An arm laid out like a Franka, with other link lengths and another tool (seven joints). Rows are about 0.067 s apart.
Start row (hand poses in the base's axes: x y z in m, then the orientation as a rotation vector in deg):
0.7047 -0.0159 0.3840 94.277 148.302 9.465
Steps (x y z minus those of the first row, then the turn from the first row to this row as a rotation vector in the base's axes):
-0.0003 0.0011 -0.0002 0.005 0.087 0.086
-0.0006 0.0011 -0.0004 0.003 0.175 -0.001
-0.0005 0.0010 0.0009 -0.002 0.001 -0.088
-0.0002 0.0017 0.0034 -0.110 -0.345 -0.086
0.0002 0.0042 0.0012 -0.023 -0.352 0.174
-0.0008 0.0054 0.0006 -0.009 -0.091 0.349
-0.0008 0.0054 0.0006 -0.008 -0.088 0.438
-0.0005 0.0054 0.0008 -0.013 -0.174 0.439
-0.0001 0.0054 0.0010 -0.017 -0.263 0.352
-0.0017 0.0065 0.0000 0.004 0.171 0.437
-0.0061 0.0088 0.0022 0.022 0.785 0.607
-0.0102 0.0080 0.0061 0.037 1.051 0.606
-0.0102 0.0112 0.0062 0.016 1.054 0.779
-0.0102 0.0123 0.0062 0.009 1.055 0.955
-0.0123 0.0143 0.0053 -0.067 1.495 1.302
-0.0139 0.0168 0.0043 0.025 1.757 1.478
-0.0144 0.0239 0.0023 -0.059 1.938 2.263
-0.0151 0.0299 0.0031 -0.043 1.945 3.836
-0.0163 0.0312 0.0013 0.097 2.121 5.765
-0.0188 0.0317 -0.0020 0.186 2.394 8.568
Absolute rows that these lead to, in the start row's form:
0.7044 -0.0148 0.3838 94.214 148.441 9.409
0.7041 -0.0148 0.3836 94.368 148.429 9.332
0.7042 -0.0149 0.3849 94.388 148.226 9.457
0.7045 -0.0142 0.3874 94.174 147.939 9.584
0.7049 -0.0117 0.3852 93.870 148.189 9.718
0.7039 -0.0105 0.3846 93.785 148.534 9.544
0.7039 -0.0105 0.3846 93.674 148.613 9.548
0.7042 -0.0105 0.3848 93.628 148.550 9.608
0.7046 -0.0105 0.3850 93.691 148.409 9.667
0.7030 -0.0094 0.3840 93.811 148.805 9.361
0.6986 -0.0071 0.3862 93.911 149.404 8.914
0.6945 -0.0079 0.3901 94.051 149.601 8.724
0.6945 -0.0047 0.3902 93.825 149.745 8.704
0.6945 -0.0036 0.3902 93.598 149.895 8.704
0.6924 -0.0016 0.3893 93.349 150.486 8.275
0.6908 0.0009 0.3883 93.283 150.860 8.199
0.6903 0.0080 0.3863 92.331 151.631 7.987
0.6896 0.0140 0.3871 90.293 152.965 8.089
0.6884 0.0153 0.3853 87.885 154.733 8.238
0.6859 0.0158 0.3820 84.300 157.204 8.286

